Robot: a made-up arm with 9 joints. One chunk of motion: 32 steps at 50 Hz.
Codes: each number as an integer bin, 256 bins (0 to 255) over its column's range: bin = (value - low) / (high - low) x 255, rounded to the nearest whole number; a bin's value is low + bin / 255 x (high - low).
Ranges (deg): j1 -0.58..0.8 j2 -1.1..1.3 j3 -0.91..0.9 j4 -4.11..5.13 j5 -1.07..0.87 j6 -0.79..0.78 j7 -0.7..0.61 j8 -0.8..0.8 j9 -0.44..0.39
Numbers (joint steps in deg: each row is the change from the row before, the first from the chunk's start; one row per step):
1: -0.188 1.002 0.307 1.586 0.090 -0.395 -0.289 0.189 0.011
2: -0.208 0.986 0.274 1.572 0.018 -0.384 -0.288 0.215 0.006
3: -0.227 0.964 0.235 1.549 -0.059 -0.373 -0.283 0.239 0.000
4: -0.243 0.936 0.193 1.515 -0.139 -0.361 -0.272 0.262 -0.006
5: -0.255 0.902 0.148 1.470 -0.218 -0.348 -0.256 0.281 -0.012
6: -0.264 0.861 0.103 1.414 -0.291 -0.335 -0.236 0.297 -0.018
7: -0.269 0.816 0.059 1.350 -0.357 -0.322 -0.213 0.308 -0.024
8: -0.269 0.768 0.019 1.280 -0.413 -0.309 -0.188 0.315 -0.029
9: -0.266 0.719 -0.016 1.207 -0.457 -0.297 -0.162 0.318 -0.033
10: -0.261 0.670 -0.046 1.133 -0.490 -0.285 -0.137 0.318 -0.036
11: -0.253 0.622 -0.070 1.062 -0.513 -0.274 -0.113 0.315 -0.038
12: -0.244 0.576 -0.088 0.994 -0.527 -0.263 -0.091 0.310 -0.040
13: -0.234 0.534 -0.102 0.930 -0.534 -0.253 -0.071 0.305 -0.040
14: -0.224 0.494 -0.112 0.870 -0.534 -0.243 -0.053 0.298 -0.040
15: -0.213 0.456 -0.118 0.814 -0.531 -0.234 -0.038 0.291 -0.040
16: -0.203 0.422 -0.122 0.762 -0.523 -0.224 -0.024 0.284 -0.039
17: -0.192 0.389 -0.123 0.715 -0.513 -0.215 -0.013 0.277 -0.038
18: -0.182 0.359 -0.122 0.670 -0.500 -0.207 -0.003 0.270 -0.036
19: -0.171 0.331 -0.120 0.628 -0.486 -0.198 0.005 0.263 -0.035
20: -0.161 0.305 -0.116 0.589 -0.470 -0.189 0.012 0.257 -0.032
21: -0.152 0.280 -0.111 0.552 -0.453 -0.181 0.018 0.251 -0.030
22: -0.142 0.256 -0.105 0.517 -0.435 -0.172 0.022 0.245 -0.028
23: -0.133 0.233 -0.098 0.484 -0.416 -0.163 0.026 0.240 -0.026
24: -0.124 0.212 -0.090 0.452 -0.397 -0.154 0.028 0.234 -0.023
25: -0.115 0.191 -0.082 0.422 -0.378 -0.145 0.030 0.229 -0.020
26: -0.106 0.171 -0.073 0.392 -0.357 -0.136 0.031 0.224 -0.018
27: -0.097 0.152 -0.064 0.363 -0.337 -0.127 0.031 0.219 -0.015
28: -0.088 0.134 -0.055 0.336 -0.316 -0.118 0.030 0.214 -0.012
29: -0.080 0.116 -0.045 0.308 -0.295 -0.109 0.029 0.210 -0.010
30: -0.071 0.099 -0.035 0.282 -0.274 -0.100 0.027 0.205 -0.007
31: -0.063 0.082 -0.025 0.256 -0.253 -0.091 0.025 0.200 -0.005
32: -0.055 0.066 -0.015 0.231 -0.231 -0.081 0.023 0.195 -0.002
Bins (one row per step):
1: 72 223 171 157 152 64 80 158 139
2: 69 222 167 157 143 66 80 162 137
3: 65 219 161 156 133 68 81 166 135
4: 62 216 155 155 122 70 83 169 133
5: 60 213 149 154 112 72 86 172 131
6: 58 208 143 152 102 74 90 175 130
7: 57 204 137 151 94 76 95 177 128
8: 57 198 131 149 86 78 100 178 126
9: 58 193 126 147 81 80 105 178 125
10: 59 188 122 145 76 82 110 178 124
11: 60 183 118 143 73 84 114 178 124
12: 62 178 116 141 71 86 119 177 123
13: 64 174 114 139 70 87 122 176 123
14: 66 169 112 137 70 89 126 175 123
15: 68 165 112 136 71 90 129 174 123
16: 70 162 111 134 72 92 132 173 123
17: 72 158 111 133 73 93 134 172 124
18: 74 155 111 132 75 95 136 171 124
19: 76 152 111 131 77 96 137 169 124
20: 77 149 112 130 79 98 139 168 125
21: 79 147 113 129 81 99 140 168 126
22: 81 144 113 128 83 100 141 167 127
23: 83 142 114 127 86 102 141 166 127
24: 84 139 116 126 88 103 142 165 128
25: 86 137 117 125 91 105 142 164 129
26: 88 135 118 124 94 106 142 163 130
27: 89 133 119 123 96 108 142 162 131
28: 91 131 120 123 99 109 142 162 131
29: 92 129 122 122 102 111 142 161 132
30: 94 127 123 121 105 112 142 160 133
31: 96 126 125 120 107 114 141 159 134
32: 97 124 126 120 110 115 141 159 135

